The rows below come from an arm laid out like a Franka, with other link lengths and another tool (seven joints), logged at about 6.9 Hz.
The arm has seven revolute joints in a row. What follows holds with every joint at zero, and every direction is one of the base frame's.
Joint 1 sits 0.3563 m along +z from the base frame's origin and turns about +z.
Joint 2 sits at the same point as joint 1 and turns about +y.
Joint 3 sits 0.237 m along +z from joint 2 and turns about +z.
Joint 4 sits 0.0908 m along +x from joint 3 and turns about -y.
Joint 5 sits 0.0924 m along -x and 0.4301 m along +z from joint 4 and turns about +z.
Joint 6 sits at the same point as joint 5 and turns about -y.
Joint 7 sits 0.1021 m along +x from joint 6 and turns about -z.
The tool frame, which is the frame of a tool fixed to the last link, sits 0.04 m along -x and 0.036 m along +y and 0.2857 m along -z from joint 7; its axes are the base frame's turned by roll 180, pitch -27.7 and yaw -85 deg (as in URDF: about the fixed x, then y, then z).
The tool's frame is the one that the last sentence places.
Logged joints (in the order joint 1, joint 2, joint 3, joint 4, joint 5, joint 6, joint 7), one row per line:
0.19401, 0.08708, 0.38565, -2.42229, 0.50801, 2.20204, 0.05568
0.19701, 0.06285, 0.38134, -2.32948, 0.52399, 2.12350, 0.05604
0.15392, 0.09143, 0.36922, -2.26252, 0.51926, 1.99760, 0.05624
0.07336, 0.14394, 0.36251, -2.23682, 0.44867, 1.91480, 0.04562
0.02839, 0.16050, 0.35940, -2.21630, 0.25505, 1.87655, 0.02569
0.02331, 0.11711, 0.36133, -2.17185, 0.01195, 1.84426, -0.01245
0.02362, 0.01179, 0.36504, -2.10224, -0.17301, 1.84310, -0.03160
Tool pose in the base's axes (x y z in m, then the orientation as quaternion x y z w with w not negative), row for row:
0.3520, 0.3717, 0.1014, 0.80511, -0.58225, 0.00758, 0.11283
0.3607, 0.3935, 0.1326, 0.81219, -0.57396, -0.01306, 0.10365
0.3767, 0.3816, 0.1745, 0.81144, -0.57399, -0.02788, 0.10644
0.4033, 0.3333, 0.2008, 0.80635, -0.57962, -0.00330, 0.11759
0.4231, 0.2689, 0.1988, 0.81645, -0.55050, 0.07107, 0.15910
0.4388, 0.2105, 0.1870, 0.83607, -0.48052, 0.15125, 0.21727
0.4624, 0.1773, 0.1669, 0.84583, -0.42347, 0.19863, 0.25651
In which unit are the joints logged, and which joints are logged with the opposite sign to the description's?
The joints are logged in radians. Opposite sign: joint 2.
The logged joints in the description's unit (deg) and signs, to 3 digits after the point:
11.116, -4.989, 22.096, -138.787, 29.107, 126.168, 3.190
11.288, -3.601, 21.849, -133.469, 30.022, 121.668, 3.211
8.819, -5.239, 21.155, -129.633, 29.751, 114.454, 3.222
4.203, -8.247, 20.770, -128.160, 25.707, 109.710, 2.614
1.627, -9.196, 20.592, -126.985, 14.613, 107.518, 1.472
1.336, -6.710, 20.703, -124.438, 0.685, 105.668, -0.713
1.353, -0.676, 20.915, -120.449, -9.913, 105.602, -1.811

